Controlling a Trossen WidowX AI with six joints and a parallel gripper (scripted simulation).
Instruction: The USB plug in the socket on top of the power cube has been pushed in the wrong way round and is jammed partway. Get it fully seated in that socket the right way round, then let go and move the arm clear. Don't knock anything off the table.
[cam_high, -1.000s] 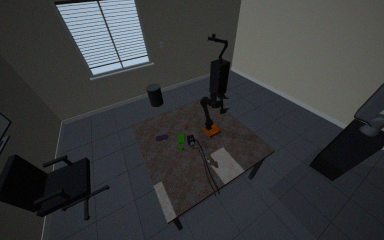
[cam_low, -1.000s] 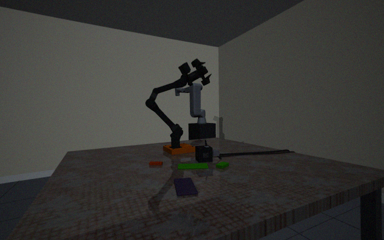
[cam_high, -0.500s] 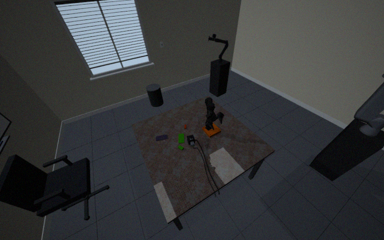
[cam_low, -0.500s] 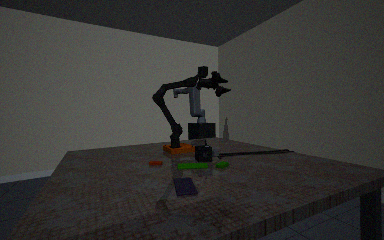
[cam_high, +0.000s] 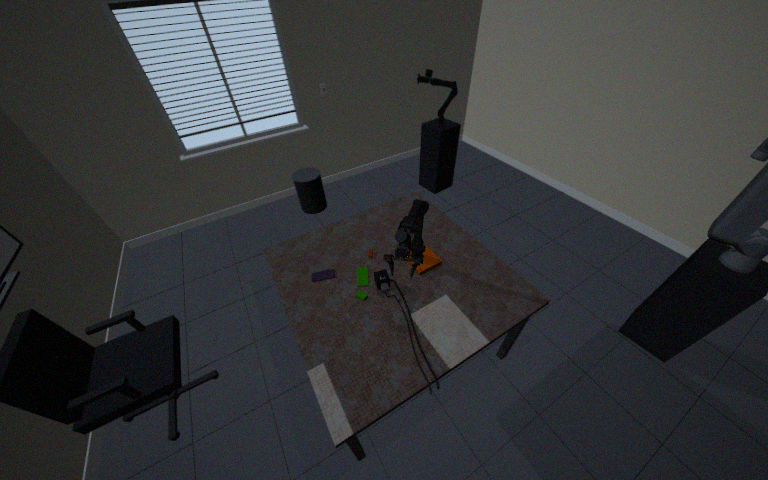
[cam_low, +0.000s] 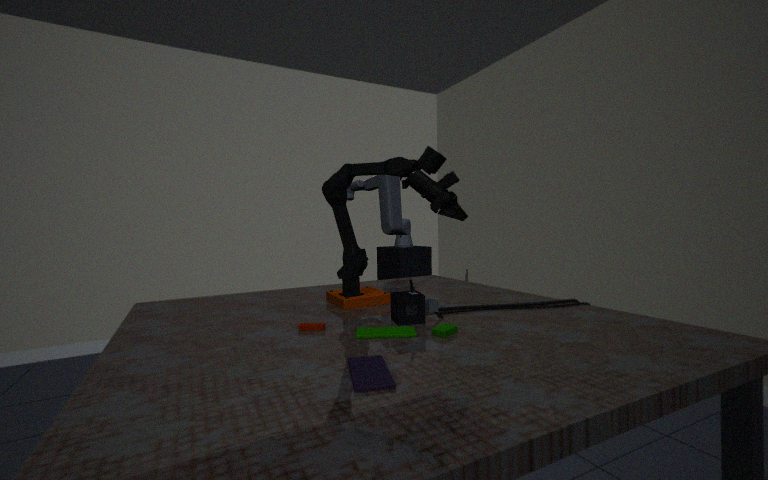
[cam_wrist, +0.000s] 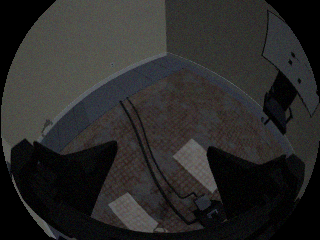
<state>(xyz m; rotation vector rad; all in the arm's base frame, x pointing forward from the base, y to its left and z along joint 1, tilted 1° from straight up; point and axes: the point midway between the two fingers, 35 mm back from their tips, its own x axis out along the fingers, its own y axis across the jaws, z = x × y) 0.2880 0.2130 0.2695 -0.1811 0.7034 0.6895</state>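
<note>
The USB plug is 19 cm to the right of my gripper tip, 19 cm below it and 2 cm behind it. From my gripper tip the other things lie so: small green block (27 cm below, 21 cm to the right, 13 cm ahead); then long green block (32 cm to the right, 28 cm below, 5 cm ahead); then small orange block (45 cm to the right, 27 cm below, 10 cm behind).
</note>
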